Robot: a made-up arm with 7 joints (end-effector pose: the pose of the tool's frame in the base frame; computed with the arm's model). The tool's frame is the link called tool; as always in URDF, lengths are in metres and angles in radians. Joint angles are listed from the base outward.
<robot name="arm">
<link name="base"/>
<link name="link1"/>
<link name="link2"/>
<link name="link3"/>
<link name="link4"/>
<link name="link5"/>
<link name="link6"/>
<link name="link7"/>
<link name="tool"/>
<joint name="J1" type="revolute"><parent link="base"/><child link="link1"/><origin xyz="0 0 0.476"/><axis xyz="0 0 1"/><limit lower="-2.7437" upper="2.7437" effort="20" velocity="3.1"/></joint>
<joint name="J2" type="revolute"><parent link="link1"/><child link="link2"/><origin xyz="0 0 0"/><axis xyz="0 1 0"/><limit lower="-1.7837" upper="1.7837" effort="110" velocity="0.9"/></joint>
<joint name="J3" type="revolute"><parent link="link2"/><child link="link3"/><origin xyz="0 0 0.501"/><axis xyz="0 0 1"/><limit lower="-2.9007" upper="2.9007" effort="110" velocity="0.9"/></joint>
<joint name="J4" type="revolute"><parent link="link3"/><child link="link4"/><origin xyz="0.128 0 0"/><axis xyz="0 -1 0"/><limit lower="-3.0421" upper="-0.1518" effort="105" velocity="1.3"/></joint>
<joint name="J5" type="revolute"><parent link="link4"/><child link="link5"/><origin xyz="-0.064 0 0.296"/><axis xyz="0 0 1"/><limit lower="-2.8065" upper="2.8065" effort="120" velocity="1"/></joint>
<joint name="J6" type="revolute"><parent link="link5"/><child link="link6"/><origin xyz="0 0 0"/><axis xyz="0 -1 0"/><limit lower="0.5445" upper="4.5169" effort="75" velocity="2.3"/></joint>
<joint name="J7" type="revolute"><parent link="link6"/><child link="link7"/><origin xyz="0.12 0 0"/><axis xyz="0 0 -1"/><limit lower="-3.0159" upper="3.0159" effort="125" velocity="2"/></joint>
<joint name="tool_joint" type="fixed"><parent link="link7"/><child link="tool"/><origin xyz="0 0 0" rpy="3.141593 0 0"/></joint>
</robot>
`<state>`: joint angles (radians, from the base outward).
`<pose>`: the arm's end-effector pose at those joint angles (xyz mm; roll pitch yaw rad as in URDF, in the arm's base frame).
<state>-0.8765 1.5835 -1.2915 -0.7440 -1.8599 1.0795 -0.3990</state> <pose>280.6 -872.9 423.3 0.0324 -0.3041 -1.9758</pose>
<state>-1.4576 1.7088 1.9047 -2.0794 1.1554 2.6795 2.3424</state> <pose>536.3 -371.4 483.2 0.8042 -0.1206 2.5661</pose>
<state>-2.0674 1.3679 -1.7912 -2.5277 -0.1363 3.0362 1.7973</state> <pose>-550.3 -76.7 629.2 -1.7254 -1.1860 0.1401</pose>
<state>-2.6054 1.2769 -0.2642 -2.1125 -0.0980 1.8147 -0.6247</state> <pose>-499.3 -139.1 92.9 -1.5272 1.1742 -0.9787</pose>
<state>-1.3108 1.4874 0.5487 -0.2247 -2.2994 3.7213 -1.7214</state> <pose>341.7 -666.6 420.5 -2.2453 1.2664 -2.8352</pose>
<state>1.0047 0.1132 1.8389 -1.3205 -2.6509 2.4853 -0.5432</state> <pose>-446.8 156.8 1065.1 0.3176 0.7413 2.7596</pose>
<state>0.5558 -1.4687 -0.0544 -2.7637 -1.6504 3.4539 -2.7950</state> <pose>-264.8 -48.2 783.6 -1.3093 0.2302 -0.6519</pose>
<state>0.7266 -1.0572 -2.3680 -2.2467 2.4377 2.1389 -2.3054</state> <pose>-112.4 -477.9 301.7 -1.6731 -0.2436 -2.6390</pose>
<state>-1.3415 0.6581 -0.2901 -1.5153 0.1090 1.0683 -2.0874</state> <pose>23.7 -739.8 584.5 -2.1018 -0.3682 0.1911</pose>
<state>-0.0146 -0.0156 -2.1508 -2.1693 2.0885 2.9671 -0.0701</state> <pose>-310.2 -267.8 798.3 -2.1542 0.4776 2.4337</pose>
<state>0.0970 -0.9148 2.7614 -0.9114 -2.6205 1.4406 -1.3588</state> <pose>-887.9 73.1 675.7 -0.0371 0.2238 1.5345</pose>
